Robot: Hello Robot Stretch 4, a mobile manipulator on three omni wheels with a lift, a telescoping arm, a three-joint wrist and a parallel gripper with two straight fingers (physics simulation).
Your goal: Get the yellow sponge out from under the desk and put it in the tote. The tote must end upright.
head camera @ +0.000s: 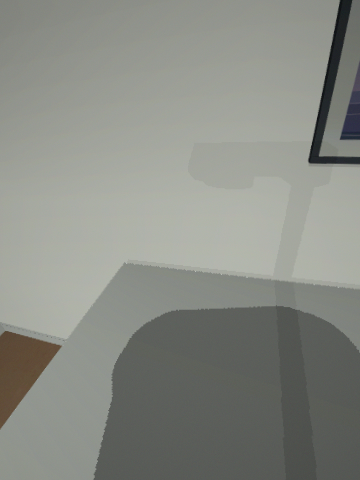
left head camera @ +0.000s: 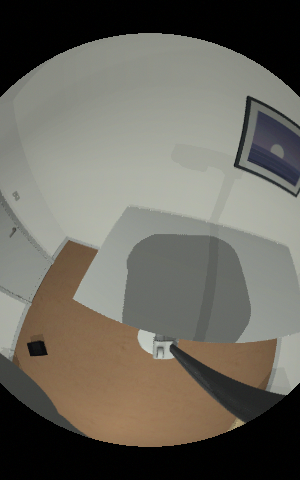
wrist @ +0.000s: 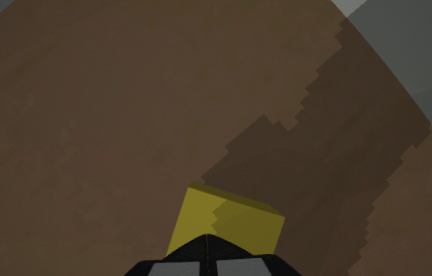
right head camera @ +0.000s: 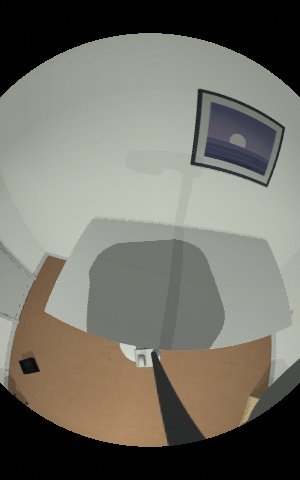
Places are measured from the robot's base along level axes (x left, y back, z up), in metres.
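Pixels of known places: gripper, fingertip midpoint: (wrist: 207,253).
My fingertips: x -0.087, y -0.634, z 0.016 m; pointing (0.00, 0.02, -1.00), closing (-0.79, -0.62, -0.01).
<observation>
Behind a point stands the place of what it marks.
The yellow sponge (wrist: 235,220) @(y -0.660, x -0.089, z 0.018 m) lies on the brown floor at the bottom centre of the wrist view, partly in shadow. My gripper (wrist: 207,253) @(y -0.634, x -0.087, z 0.016 m) is shut, with its two black fingertips touching each other and nothing between them. The fingertips overlap the near part of the sponge in this view and hide it. The gap in height between them and the sponge cannot be told. The grey desk (head camera: 65,400) @(y -0.348, x 0.323, z 0.923 m) (left head camera: 100,290) @(y -0.245, x 0.329, z 0.923 m) (right head camera: 70,300) @(y -0.254, x 0.306, z 0.923 m) stands against the wall and hides the sponge from the head views. I cannot identify the tote for certain.
A small black object (left head camera: 37,348) @(y 0.641, x 1.599, z -0.025 m) (right head camera: 29,365) @(y 0.638, x 1.600, z -0.025 m) is on the floor at the left. A beige object (right head camera: 249,411) is at the lower right. A framed picture (left head camera: 275,145) @(y -0.714, x -0.574, z 1.587 m) (right head camera: 240,137) @(y -0.705, x -0.609, z 1.586 m) hangs above the desk. A grey wall surface (wrist: 400,55) @(y -0.837, x -0.131, z -0.007 m) borders the floor at the upper right.
</observation>
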